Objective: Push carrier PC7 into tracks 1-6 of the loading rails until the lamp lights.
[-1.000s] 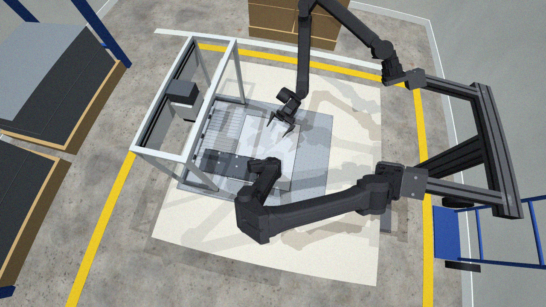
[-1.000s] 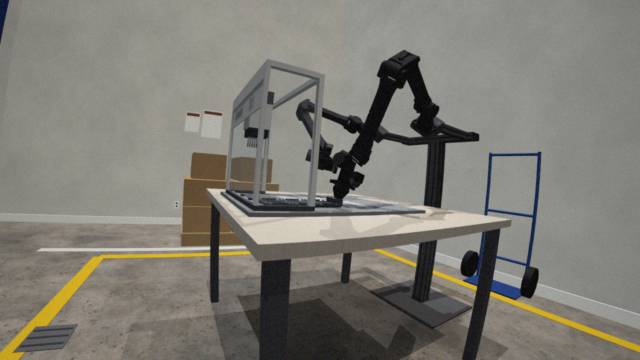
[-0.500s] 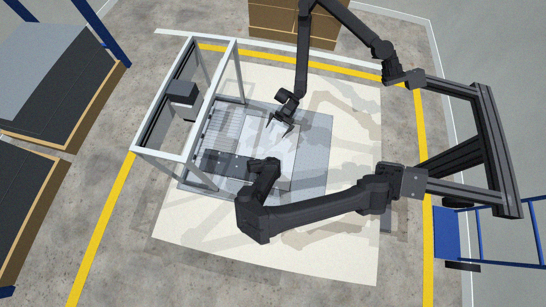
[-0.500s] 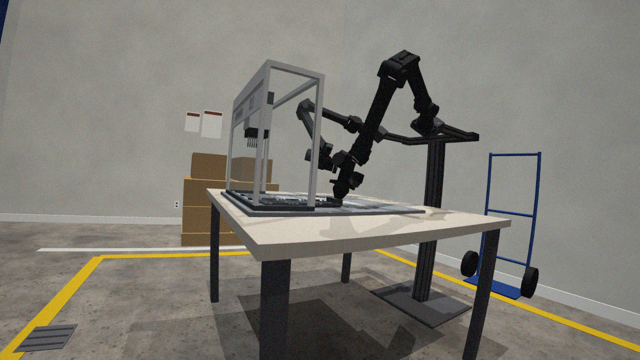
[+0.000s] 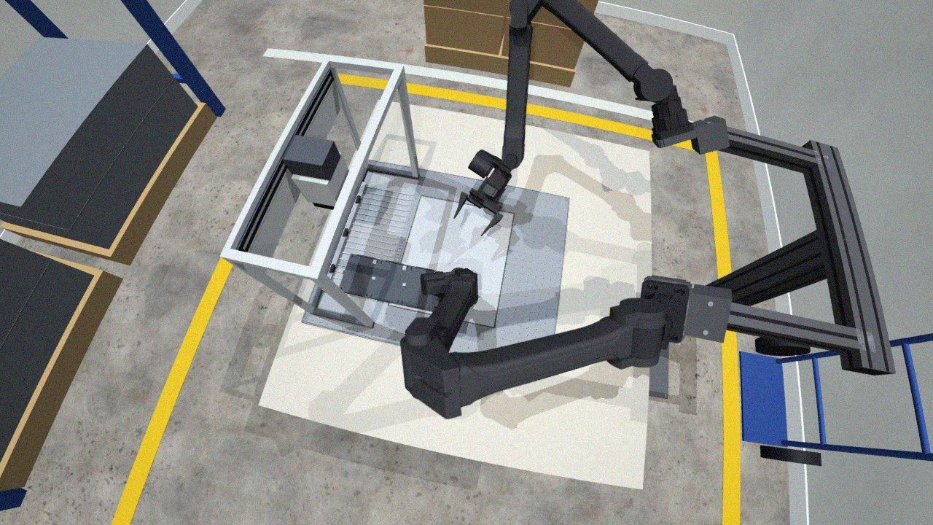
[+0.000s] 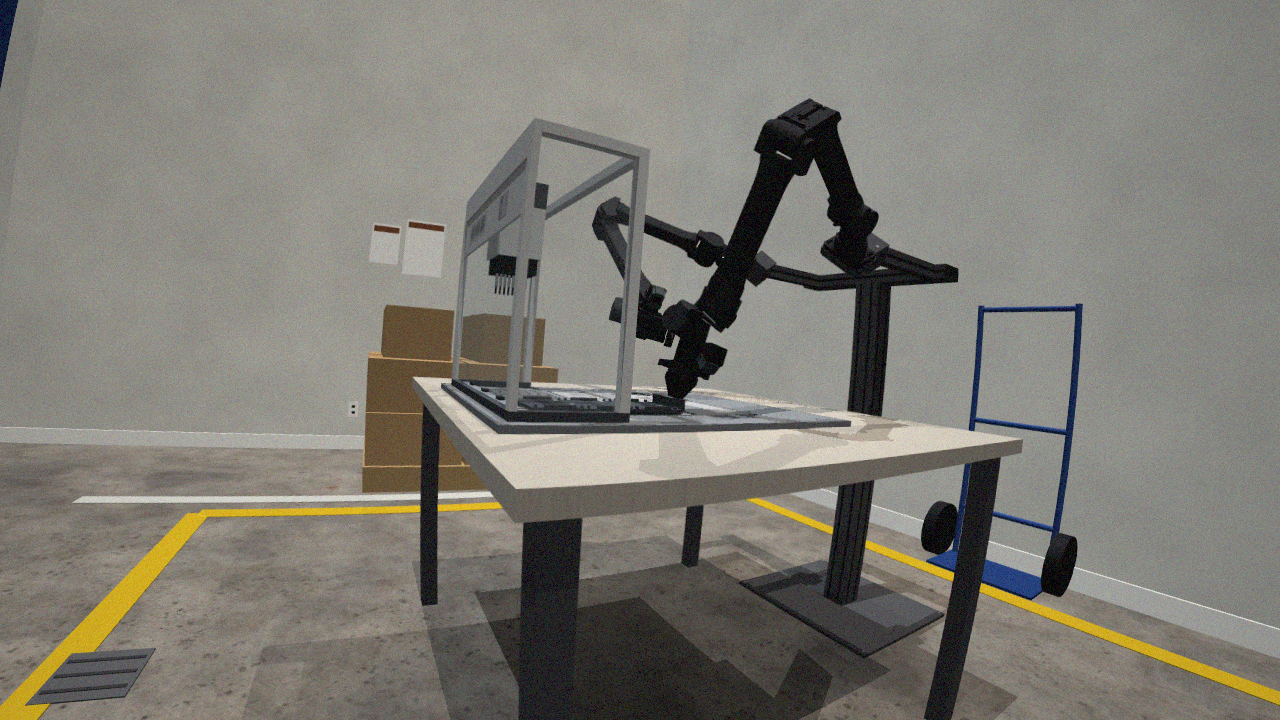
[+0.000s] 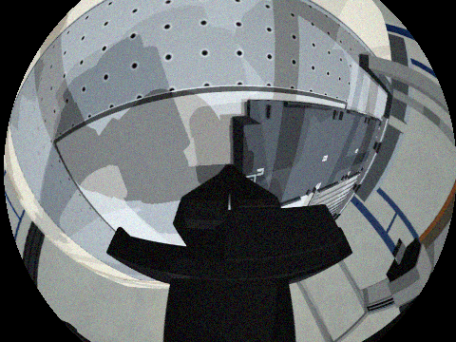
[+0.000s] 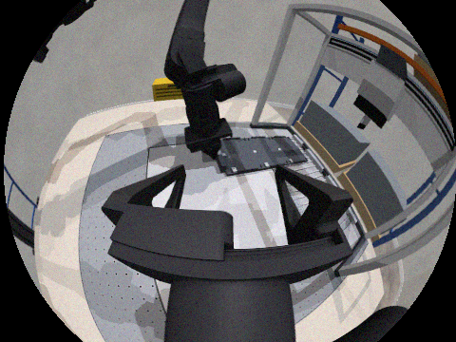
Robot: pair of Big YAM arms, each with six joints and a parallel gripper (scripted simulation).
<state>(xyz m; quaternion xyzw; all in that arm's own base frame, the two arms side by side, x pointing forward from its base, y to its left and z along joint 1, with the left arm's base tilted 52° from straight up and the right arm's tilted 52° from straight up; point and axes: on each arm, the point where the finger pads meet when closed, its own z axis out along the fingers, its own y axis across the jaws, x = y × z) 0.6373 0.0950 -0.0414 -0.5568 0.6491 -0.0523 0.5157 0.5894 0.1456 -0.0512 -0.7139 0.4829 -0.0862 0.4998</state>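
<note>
The carrier PC7 lies 170 mm ahead of my left hand, 10 mm to the left of it and 10 mm above it. Round my left hand: tool head 350 mm ahead, 340 mm above, 110 mm to the right.
</note>
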